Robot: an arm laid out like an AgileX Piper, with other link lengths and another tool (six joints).
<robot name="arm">
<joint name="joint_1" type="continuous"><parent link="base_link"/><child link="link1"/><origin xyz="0 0 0.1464"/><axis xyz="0 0 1"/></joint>
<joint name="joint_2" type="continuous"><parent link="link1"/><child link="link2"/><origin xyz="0 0 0" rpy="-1.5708 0 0"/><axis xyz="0 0 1"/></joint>
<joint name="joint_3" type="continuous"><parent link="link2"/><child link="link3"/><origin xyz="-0.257 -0.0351 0"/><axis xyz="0 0 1"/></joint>
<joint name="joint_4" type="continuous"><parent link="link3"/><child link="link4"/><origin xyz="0.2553 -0.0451 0" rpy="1.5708 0 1.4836"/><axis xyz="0 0 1"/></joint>
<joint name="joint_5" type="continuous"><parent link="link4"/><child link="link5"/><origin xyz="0 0 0" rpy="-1.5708 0 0"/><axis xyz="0 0 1"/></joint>
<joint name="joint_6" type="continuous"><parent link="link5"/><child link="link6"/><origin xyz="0 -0.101 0" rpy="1.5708 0 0"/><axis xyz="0 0 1"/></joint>
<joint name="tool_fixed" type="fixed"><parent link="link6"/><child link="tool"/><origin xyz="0.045 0.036 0.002" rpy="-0.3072 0 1.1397"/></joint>
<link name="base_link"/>
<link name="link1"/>
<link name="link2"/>
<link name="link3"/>
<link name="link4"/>
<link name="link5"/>
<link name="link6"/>
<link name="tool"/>
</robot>
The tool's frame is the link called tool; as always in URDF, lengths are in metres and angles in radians. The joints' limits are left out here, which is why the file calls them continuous.
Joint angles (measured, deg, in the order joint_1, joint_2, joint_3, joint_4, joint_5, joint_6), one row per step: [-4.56, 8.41, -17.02, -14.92, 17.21, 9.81]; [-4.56, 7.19, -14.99, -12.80, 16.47, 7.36]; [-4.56, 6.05, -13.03, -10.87, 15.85, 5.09]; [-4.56, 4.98, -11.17, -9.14, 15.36, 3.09]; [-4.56, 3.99, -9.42, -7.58, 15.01, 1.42]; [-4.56, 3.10, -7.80, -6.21, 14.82, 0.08]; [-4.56, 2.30, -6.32, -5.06, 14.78, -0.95]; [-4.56, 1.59, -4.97, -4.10, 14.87, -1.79]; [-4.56, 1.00, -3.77, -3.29, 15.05, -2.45]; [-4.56, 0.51, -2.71, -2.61, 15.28, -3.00]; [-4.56, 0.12, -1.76, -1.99, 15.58, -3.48]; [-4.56, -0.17, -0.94, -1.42, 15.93, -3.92]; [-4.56, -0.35, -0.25, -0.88, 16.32, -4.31]
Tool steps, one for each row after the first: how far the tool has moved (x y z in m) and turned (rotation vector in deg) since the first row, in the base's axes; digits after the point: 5 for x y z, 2 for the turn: [-0.00084, 0.00109, -0.00945, -0.39, 0.29, 0.79]; [-0.00158, 0.00197, -0.01878, -0.77, 0.67, 1.47]; [-0.00226, 0.00271, -0.02777, -1.05, 1.09, 2.03]; [-0.00291, 0.00344, -0.03636, -1.15, 1.58, 2.50]; [-0.00354, 0.00415, -0.04451, -1.09, 2.15, 2.88]; [-0.00420, 0.00481, -0.05215, -0.91, 2.80, 3.18]; [-0.00490, 0.00538, -0.05934, -0.72, 3.53, 3.41]; [-0.00560, 0.00590, -0.06595, -0.49, 4.31, 3.61]; [-0.00628, 0.00634, -0.07195, -0.28, 5.10, 3.77]; [-0.00700, 0.00678, -0.07753, -0.05, 5.94, 3.91]; [-0.00773, 0.00719, -0.08256, 0.18, 6.80, 4.05]; [-0.00847, 0.00762, -0.08702, 0.43, 7.68, 4.18]
